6 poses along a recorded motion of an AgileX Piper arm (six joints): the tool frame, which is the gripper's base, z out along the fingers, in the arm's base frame.
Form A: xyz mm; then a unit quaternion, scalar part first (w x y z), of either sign.
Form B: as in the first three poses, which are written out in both.
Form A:
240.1 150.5 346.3 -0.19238 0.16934 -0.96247 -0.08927
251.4 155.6 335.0 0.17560 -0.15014 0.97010 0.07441
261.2 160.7 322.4 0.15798 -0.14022 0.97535 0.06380
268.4 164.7 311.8 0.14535 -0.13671 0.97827 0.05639
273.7 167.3 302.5 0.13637 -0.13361 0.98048 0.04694
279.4 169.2 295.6 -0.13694 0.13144 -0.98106 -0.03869
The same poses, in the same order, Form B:
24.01 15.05 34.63 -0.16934 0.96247 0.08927 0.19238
25.14 15.56 33.50 -0.15014 0.97010 0.07441 0.17560
26.12 16.07 32.24 -0.14022 0.97535 0.06380 0.15798
26.84 16.47 31.18 -0.13671 0.97827 0.05639 0.14535
27.37 16.73 30.25 -0.13361 0.98048 0.04694 0.13637
27.94 16.92 29.56 -0.13144 0.98106 0.03869 0.13694

